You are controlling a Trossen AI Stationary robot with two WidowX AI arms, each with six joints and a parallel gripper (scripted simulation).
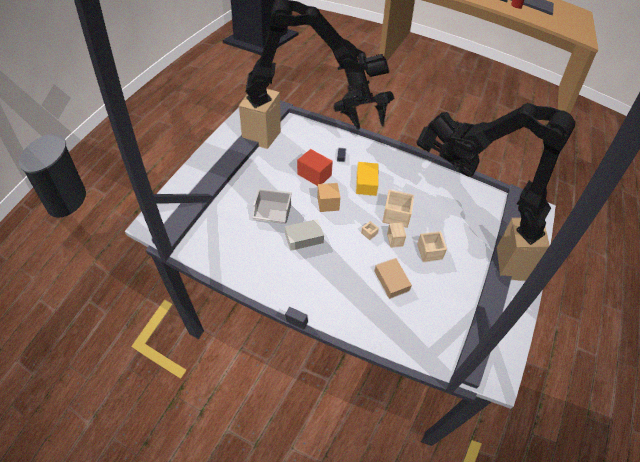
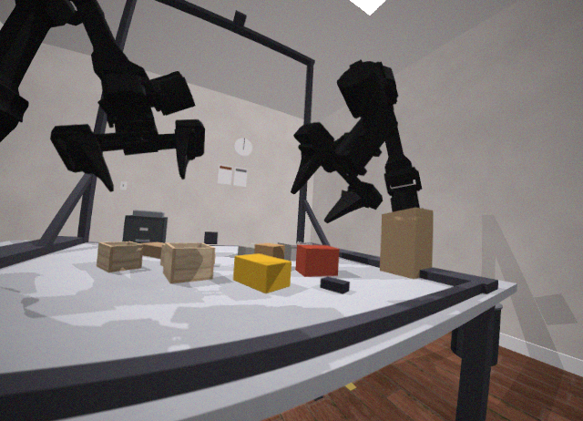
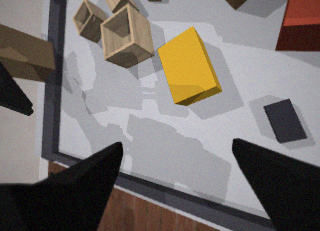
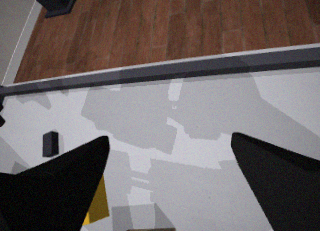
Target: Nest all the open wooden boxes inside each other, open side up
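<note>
The tan cube is 24 cm behind my left hand, 2 cm to the right of it and 15 cm below it. Also, from my left hand: red block 16 cm behind, 8 cm to the left, 14 cm below; white tray 36 cm behind, 9 cm to the left, 15 cm below; black block 4 cm behind, 6 cm to the left, 17 cm below.
</note>
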